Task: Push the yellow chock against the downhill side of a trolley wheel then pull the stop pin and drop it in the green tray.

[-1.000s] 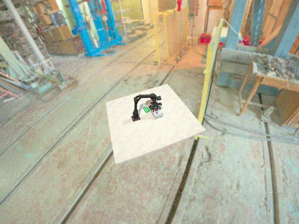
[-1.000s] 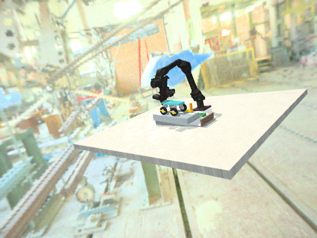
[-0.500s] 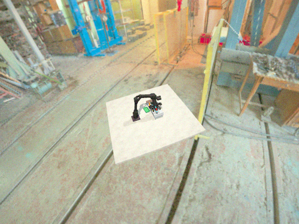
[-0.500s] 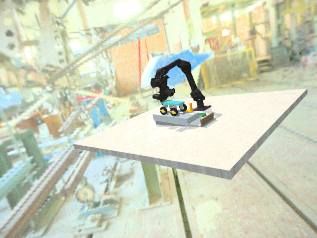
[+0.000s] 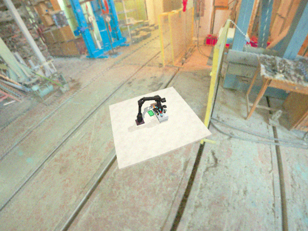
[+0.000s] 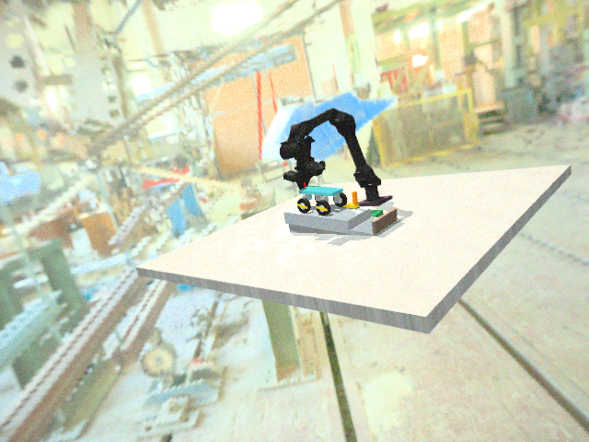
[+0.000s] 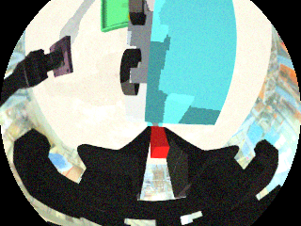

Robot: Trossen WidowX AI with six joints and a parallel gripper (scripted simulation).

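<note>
The yellow chock is 20 cm to the left of my gripper tip, 6 cm below it and 1 cm behind it. Also, from my gripper tip: trolley: 10 cm to the left, 3 cm below, 3 cm ahead; grey ramp: 11 cm to the left, 10 cm below, 3 cm ahead; red-headed stop pin: right at my gripper tip.
</note>
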